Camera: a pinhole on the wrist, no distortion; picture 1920 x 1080 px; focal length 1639.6 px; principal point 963.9 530.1 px. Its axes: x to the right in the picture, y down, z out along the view. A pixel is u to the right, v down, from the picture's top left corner.
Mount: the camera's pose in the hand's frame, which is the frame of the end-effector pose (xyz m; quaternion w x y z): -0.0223 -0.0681 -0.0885 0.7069 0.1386 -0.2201 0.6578
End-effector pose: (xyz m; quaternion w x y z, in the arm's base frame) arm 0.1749 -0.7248 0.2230 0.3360 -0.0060 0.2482 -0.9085
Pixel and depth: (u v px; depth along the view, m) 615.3 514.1 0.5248
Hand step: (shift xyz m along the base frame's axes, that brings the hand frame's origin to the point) -0.1312 0.1894 0.4776
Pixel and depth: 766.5 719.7 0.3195
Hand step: -0.0458 0.1531 0.2759
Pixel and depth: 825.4 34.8 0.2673
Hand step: -0.1295 0.0707 0.2209
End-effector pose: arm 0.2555 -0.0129 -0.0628 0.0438 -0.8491 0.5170 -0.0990
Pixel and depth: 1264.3 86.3 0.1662
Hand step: 0.1269 0.0546 -0.0501
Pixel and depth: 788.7 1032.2 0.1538
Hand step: 0.0995 0.1488 -0.0152
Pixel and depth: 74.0 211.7 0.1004
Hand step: 0.1306 0.0933 0.0533
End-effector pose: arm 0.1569 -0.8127 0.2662 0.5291 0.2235 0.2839 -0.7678
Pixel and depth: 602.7 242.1 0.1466
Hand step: -0.1548 0.0423 0.0630
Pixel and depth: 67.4 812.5 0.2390
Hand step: -0.2444 0.1162 0.1590
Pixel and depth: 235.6 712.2 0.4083
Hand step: -0.3583 0.0890 0.2914
